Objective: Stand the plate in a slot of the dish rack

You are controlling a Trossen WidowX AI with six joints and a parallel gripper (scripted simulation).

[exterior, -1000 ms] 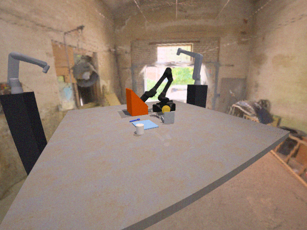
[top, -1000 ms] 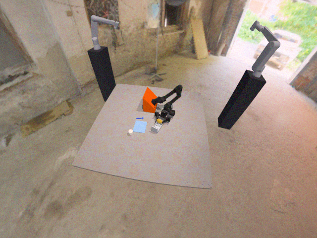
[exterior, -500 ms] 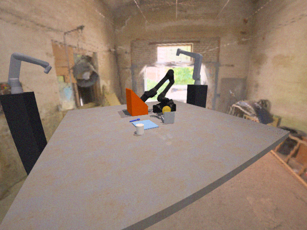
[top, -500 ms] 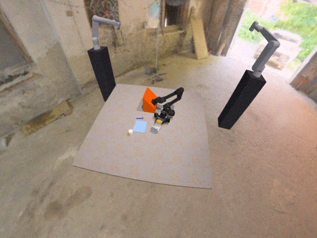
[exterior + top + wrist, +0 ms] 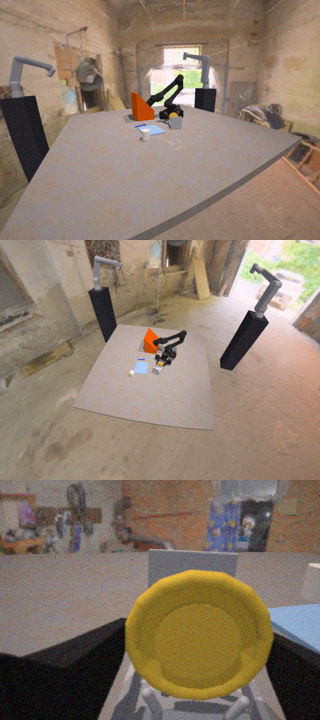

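Right now the yellow plate is 1 cm behind my gripper tip. Also, from my gripper tip: grey dish rack 2 cm ahead, 1 cm to the right, 3 cm below; then blue spoon 5 cm behind, 22 cm to the right, 5 cm below; then light blue mat 6 cm ahead, 19 cm to the right, 5 cm below.
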